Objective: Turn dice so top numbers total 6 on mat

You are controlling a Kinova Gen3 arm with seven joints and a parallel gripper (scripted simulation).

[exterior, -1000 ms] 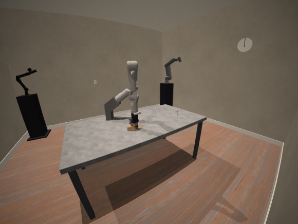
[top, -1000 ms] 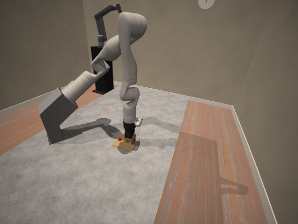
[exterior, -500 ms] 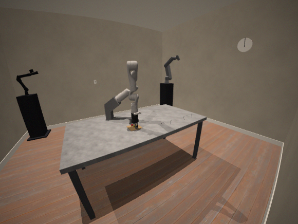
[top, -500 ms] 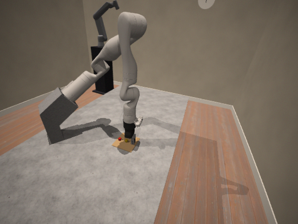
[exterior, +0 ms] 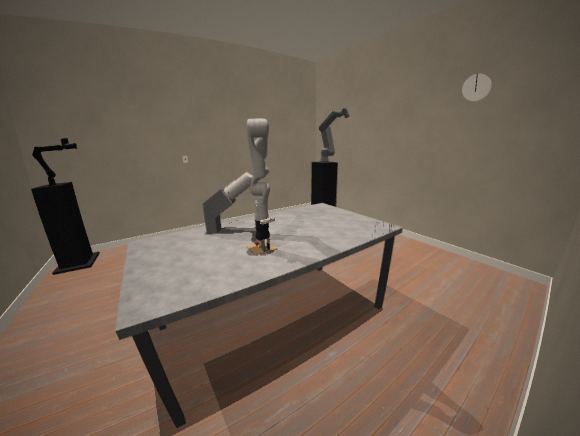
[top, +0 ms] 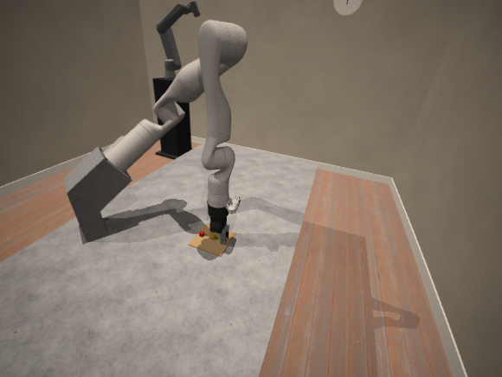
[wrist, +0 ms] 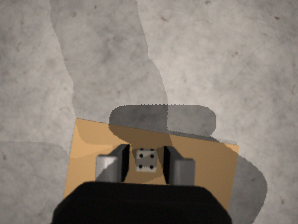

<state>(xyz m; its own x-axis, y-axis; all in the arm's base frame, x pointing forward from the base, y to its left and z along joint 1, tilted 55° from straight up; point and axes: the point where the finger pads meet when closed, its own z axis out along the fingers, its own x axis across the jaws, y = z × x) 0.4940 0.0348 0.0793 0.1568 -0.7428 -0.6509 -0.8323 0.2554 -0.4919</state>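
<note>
Now: the white die 1 cm below my hand. Also, from my hand: tan mat 5 cm behind, 1 cm to the right, 2 cm below; then red die 9 cm behind, 2 cm to the right, 1 cm below; then yellow die 5 cm behind, 1 cm to the right, 1 cm below.
</note>
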